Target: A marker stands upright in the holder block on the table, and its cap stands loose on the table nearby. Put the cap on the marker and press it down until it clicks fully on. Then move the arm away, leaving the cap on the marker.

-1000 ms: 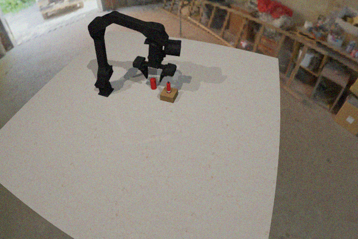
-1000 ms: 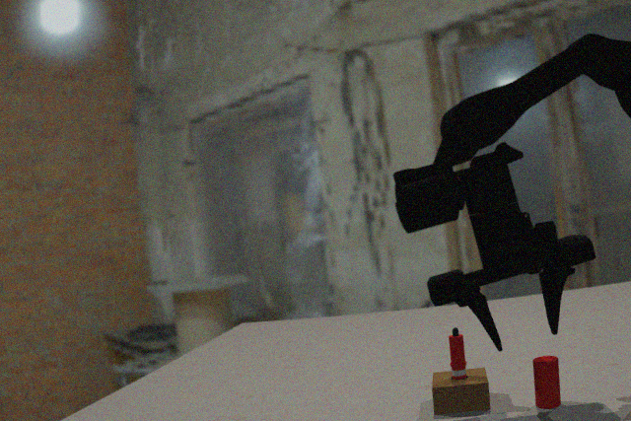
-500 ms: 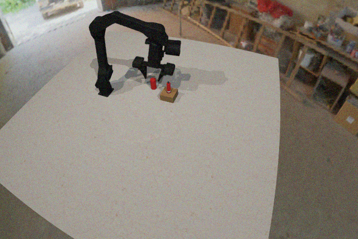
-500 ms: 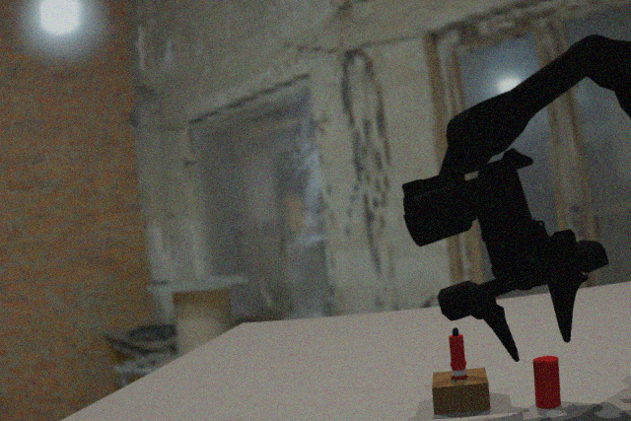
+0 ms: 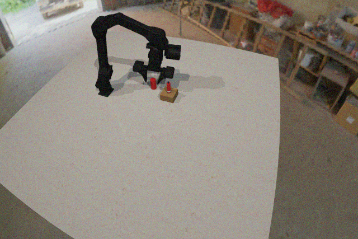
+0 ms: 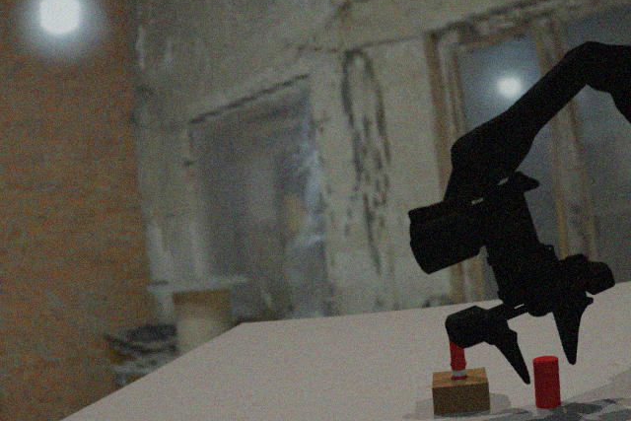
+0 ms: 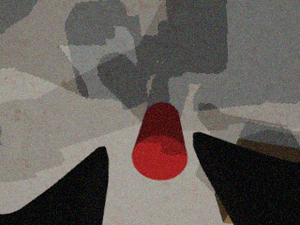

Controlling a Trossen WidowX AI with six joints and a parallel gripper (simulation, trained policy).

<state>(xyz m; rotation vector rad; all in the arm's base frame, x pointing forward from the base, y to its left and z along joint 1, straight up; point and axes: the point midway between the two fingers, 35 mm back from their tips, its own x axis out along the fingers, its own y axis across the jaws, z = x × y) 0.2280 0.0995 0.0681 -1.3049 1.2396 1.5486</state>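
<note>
My gripper tip is now 10 cm short of the holder block, 3 cm to the left of it and 2 cm above it. The rest, counted from my gripper tip: red cap 1 cm ahead, 1 cm below.
</note>
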